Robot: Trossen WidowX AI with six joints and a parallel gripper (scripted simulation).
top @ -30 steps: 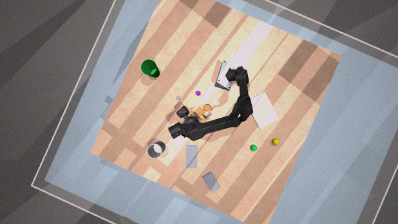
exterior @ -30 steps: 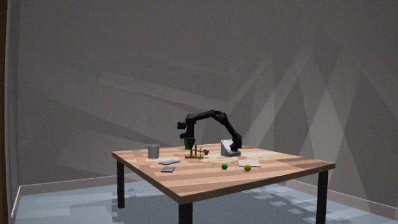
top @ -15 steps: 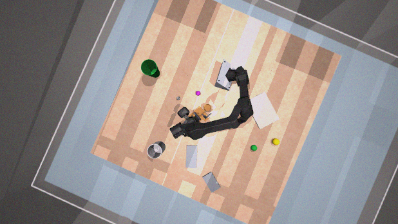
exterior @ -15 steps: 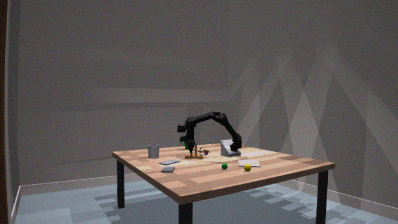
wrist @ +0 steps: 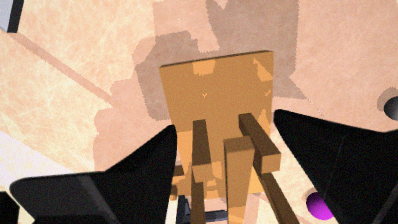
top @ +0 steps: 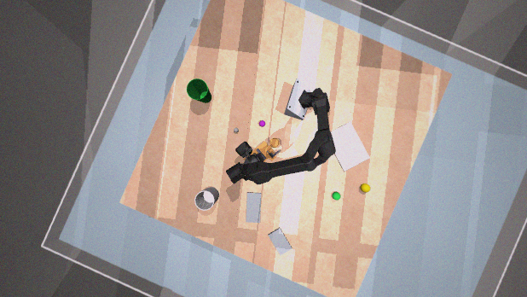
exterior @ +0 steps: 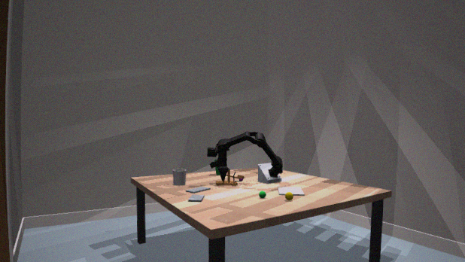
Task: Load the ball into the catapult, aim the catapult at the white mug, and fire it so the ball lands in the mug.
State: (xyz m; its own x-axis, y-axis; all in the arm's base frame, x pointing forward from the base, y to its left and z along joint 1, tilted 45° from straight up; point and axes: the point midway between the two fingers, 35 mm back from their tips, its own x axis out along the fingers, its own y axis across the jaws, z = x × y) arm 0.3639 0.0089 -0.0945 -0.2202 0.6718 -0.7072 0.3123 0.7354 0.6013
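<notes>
Right now my gripper tip is 180 mm past the purple ball, 60 mm to the left of it and 20 mm above it. From my gripper tip the other things lie so: small grey ball (80 mm behind, 160 mm to the right, 20 mm below); white mug (270 mm ahead, 100 mm to the right); orange catapult (60 mm behind, 40 mm to the left, 20 mm above).
</notes>
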